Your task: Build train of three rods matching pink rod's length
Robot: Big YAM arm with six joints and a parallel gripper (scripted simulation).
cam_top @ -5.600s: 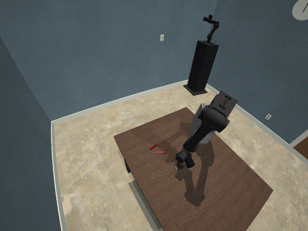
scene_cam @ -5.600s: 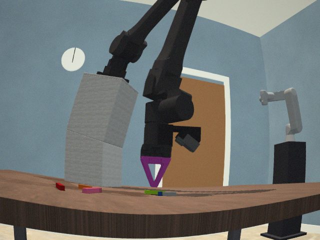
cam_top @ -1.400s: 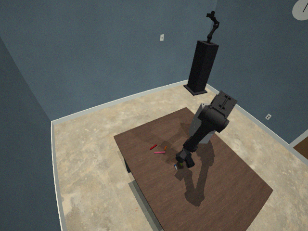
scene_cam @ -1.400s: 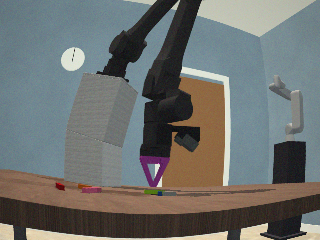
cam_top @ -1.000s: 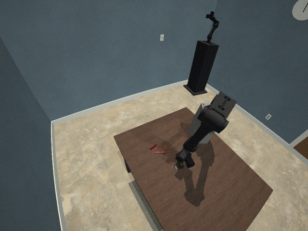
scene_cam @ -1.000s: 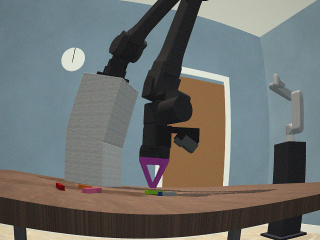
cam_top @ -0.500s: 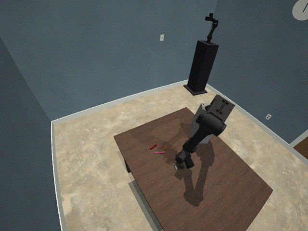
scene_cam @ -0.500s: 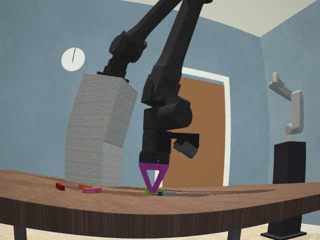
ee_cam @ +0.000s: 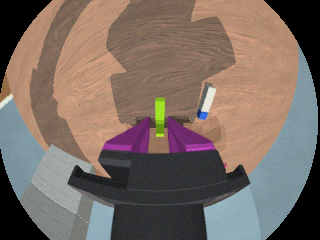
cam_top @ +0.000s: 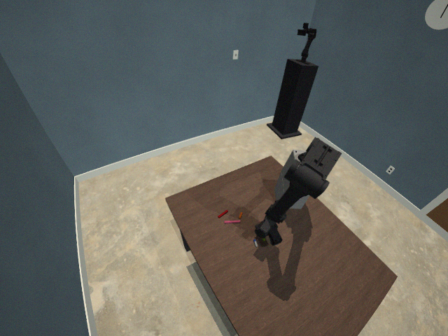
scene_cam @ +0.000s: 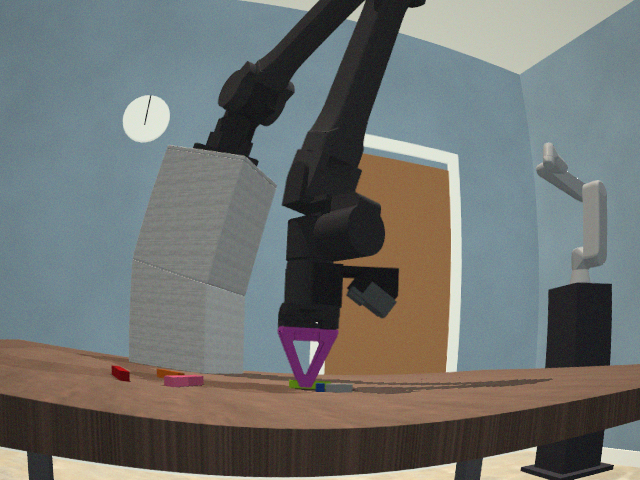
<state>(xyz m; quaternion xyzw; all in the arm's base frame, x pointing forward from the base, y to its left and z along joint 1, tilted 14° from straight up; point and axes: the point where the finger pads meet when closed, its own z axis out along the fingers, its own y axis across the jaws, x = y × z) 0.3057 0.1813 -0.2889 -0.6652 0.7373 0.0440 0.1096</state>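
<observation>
My hand is 10 mm to the right of the lime rod and 10 mm above it. From my hand the other things lie so: orange rod 50 mm ahead, 160 mm to the right, 10 mm below; grey rod 60 mm ahead, 30 mm to the left, 10 mm below; blue rod 60 mm ahead, 10 mm to the left, 10 mm below.
</observation>
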